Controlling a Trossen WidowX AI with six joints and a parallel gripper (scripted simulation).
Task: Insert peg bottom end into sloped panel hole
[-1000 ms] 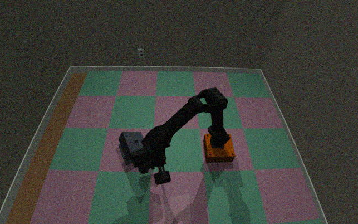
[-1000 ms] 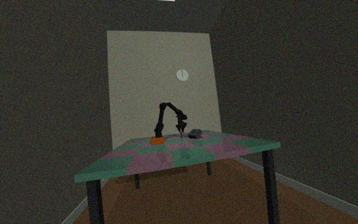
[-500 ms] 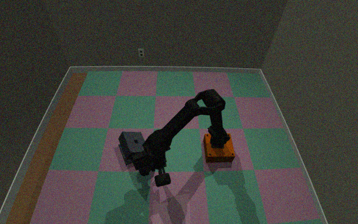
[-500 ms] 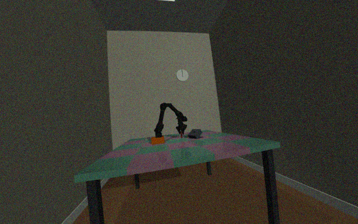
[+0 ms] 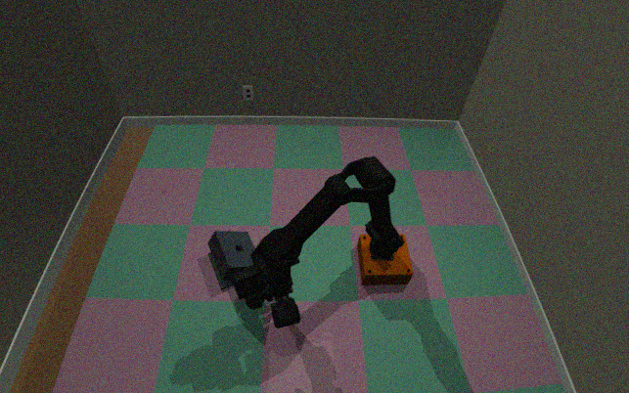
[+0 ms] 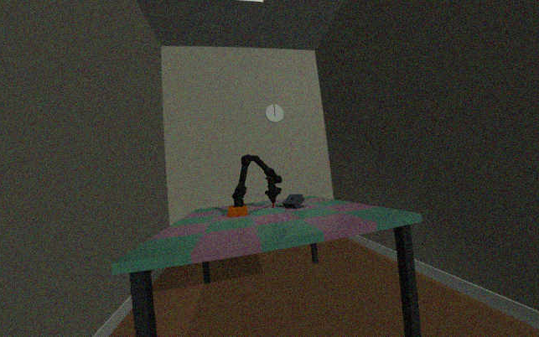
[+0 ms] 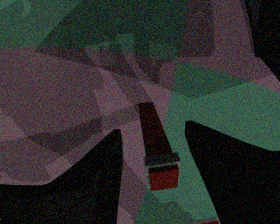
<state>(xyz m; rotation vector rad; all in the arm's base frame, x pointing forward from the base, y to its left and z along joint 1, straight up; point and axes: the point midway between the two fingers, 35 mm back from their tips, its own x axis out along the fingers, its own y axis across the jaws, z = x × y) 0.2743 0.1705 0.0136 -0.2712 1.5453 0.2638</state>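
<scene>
Now: the sloped panel 15 cm ahead of my gripper tip, 13 cm to the right of it and 1 cm above it. The rest, counted from my gripper tip: peg (2 cm above).
</scene>
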